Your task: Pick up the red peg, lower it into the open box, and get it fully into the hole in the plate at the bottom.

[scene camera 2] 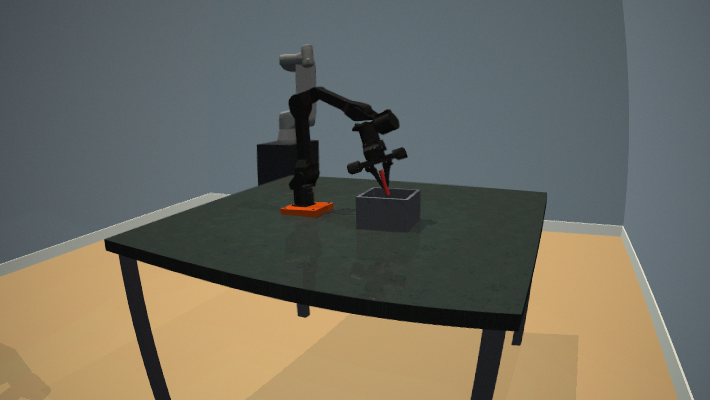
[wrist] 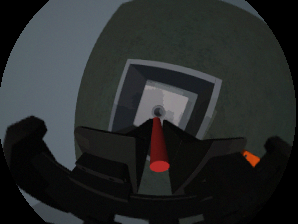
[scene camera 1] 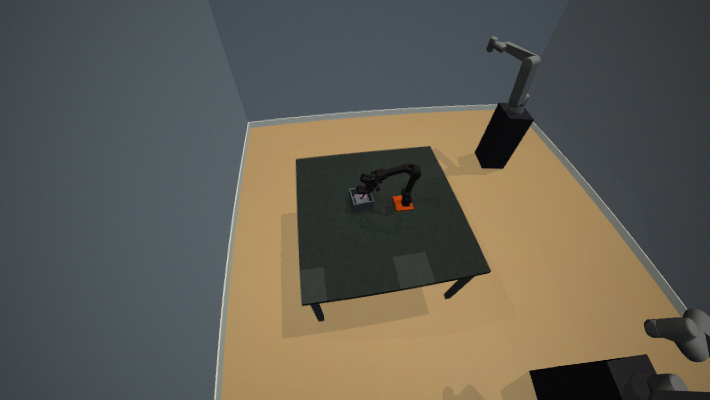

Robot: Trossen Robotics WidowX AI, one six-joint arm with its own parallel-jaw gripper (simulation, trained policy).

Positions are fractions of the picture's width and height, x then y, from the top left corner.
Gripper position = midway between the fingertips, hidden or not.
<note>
I see my gripper (wrist: 0.53, 0.55), a grey box (scene camera 2: 0.56, 0.53), a red peg (wrist: 0.53, 0.72) and a plate (wrist: 0.58, 0.48).
Scene camera 2 does not show the plate, which is hidden by the grey box.
</note>
